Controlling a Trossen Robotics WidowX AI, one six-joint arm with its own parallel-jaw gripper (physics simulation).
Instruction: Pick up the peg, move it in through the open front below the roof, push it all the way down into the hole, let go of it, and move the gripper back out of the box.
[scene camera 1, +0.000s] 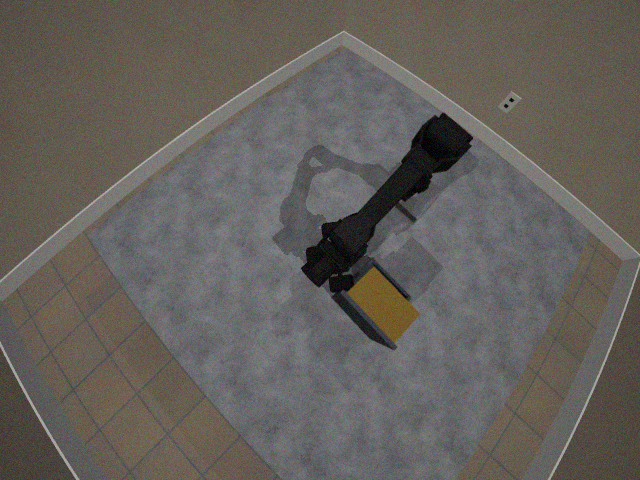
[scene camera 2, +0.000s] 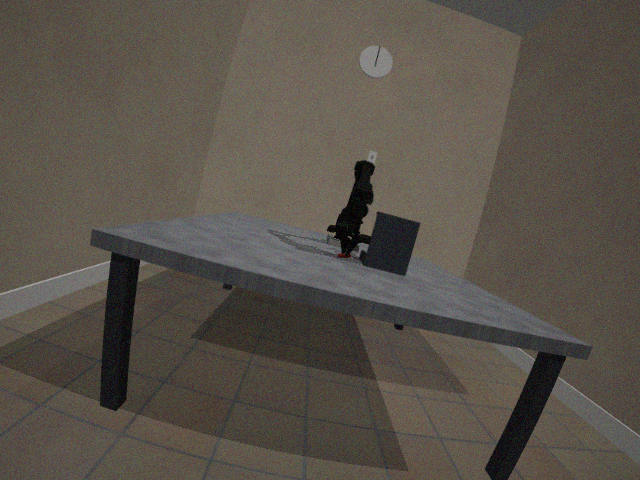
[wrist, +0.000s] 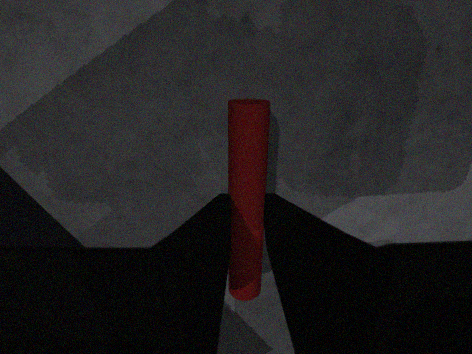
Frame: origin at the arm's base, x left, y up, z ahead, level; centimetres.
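Seen in the pictures: gripper, fingertip midpoint: (scene camera 2: 344, 255) (wrist: 246, 204).
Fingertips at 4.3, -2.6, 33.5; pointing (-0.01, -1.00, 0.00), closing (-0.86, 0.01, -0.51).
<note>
Pixels of each thing's top centre, then the offset from my fingertips to it, as dx, dy, dz. Level surfaces: height alone.
- red peg at its top centre: (wrist: 248, 217) (scene camera 2: 345, 253) +0.1, +0.8, -0.1
- box at its top centre: (scene camera 1: 394, 292) (scene camera 2: 394, 216) +14.9, +19.6, -2.0
- grey table at its surface level: dy -0.7
The red peg (scene camera 2: 342, 255) (wrist: 248, 150) lies level, low at the table top, with its shadow close beside it in the wrist view. My gripper (scene camera 2: 345, 252) (wrist: 246, 204) is shut on the peg, with one black fingertip against each side near its middle. In scene camera 1 the arm hides the peg and the fingertips. The box (scene camera 1: 383, 304) (scene camera 2: 393, 242) has a yellow roof and dark blue-grey walls. It stands right beside the gripper, to its right in scene camera 2. The hole does not show.
The grey table (scene camera 1: 248, 361) (scene camera 2: 206, 237) carries the arm (scene camera 1: 387, 201) (scene camera 2: 356, 198) and the box. The box wall is close to the gripper. A thin dark bar (scene camera 1: 406, 211) lies by the arm's base in scene camera 1.
</note>
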